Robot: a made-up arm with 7 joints. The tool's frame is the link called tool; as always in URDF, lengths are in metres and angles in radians. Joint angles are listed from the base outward.
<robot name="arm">
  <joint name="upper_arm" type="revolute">
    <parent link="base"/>
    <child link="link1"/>
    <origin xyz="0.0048 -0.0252 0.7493"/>
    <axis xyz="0 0 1"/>
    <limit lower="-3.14" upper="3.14"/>
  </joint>
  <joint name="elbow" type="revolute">
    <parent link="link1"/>
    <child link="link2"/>
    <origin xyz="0.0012 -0.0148 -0.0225" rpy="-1.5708 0 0"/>
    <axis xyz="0 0 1"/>
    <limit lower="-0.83" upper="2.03"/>
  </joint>
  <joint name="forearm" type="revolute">
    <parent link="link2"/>
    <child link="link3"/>
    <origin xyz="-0.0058 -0.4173 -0.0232" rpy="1.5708 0 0"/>
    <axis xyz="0 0 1"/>
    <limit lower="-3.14" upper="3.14"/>
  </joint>
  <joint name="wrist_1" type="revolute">
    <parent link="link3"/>
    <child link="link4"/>
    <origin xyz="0.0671 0.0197 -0.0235" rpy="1.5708 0 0"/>
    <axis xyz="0 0 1"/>
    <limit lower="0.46" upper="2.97"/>
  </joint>
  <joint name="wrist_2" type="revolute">
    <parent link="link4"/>
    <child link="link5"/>
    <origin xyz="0.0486 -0.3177 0.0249" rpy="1.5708 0 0"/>
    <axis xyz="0 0 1"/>
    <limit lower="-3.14" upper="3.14"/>
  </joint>
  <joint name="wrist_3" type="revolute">
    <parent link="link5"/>
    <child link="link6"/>
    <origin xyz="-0.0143 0.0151 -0.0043" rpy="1.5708 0 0"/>
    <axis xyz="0 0 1"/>
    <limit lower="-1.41" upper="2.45"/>
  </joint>
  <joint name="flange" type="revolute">
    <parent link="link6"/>
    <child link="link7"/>
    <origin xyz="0.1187 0.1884 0.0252" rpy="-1.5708 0 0"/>
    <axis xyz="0 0 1"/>
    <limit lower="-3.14" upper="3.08"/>
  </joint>
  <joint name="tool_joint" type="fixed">
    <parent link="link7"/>
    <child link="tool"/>
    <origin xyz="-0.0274 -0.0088 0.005" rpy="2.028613 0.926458 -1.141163"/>
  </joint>
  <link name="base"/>
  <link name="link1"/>
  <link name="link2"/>
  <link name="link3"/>
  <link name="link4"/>
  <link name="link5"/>
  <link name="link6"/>
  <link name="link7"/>
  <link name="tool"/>
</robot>
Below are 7 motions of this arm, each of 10 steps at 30 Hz.
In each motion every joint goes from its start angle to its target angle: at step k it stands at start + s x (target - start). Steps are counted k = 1, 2, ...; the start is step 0. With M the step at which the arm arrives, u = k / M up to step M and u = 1 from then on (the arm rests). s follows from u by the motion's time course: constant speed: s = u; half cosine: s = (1 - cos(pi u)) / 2; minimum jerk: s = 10 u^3 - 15 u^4 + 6 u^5.
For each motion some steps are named. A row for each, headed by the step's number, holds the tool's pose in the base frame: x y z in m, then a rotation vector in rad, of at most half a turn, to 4 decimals.
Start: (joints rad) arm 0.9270 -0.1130 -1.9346 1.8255 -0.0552 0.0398 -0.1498
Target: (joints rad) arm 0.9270 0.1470 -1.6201 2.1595 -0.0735 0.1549 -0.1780
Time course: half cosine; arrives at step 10
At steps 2, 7, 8, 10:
2: 0.3032 -0.5249 1.3571 -2.2081 -2.1264 0.0818
7: 0.4216 -0.3090 1.4630 1.9524 2.2809 -0.4181
8: 0.4376 -0.2717 1.4727 1.8930 2.2869 -0.4621
10: 0.4507 -0.2390 1.4795 1.8416 2.2918 -0.4984

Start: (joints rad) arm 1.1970 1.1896 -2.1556 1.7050 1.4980 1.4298 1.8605
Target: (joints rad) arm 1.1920 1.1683 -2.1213 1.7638 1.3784 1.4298 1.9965
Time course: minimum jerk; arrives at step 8
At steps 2, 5, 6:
2: 0.7039 0.1682 1.0551 -0.8426 -0.6754 -1.9568
5: 0.7075 0.1670 1.0504 -0.9055 -0.6367 -2.0007
6: 0.7084 0.1666 1.0493 -0.9222 -0.6269 -2.0134

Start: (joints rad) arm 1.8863 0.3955 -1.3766 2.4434 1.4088 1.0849 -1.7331
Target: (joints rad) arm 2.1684 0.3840 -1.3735 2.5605 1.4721 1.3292 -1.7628
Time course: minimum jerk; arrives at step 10
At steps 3, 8, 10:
3: 0.1893 0.5607 1.3810 -1.0789 1.8474 -0.9095
8: -0.0039 0.5691 1.3820 -1.3665 1.4638 -0.7726
10: -0.0181 0.5671 1.3819 -1.3839 1.4335 -0.7617

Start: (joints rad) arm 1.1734 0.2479 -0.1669 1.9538 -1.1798 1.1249 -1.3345
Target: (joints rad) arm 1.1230 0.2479 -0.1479 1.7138 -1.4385 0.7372 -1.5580
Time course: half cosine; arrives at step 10
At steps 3, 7, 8, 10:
3: 0.4874 0.4496 1.1635 0.2586 0.5781 -2.5991
7: 0.4781 0.4872 1.1193 0.2039 0.1845 -2.4058
8: 0.4746 0.4937 1.1088 0.1892 0.1145 -2.3627
10: 0.4711 0.4990 1.0991 0.1756 0.0553 -2.3237

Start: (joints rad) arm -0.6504 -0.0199 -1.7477 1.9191 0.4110 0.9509 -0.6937
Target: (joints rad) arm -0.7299 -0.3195 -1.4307 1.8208 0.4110 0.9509 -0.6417
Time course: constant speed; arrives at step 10
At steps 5, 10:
5: -0.4206 -0.4542 1.2082 -2.2864 -0.9054 -0.6038
10: -0.4154 -0.4450 1.1995 -2.2760 -1.1440 -0.6918

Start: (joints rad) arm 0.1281 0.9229 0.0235 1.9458 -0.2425 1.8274 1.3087
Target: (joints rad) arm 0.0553 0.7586 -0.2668 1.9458 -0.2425 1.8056 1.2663
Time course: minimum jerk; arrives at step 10
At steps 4, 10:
4: 0.5991 -0.0577 0.5912 -1.4700 -0.2492 -0.0316
10: 0.6012 -0.1820 0.6721 -1.6029 -0.2404 -0.2447

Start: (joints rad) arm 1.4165 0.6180 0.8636 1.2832 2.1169 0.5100 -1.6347
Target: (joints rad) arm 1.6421 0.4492 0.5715 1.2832 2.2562 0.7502 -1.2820
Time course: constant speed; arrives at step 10
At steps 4, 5, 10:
4: -0.3528 0.5020 0.7653 1.6565 -0.7560 0.4861
5: -0.3556 0.5031 0.7728 1.6413 -0.7355 0.4662
10: -0.3666 0.5080 0.8186 1.5772 -0.6189 0.3610

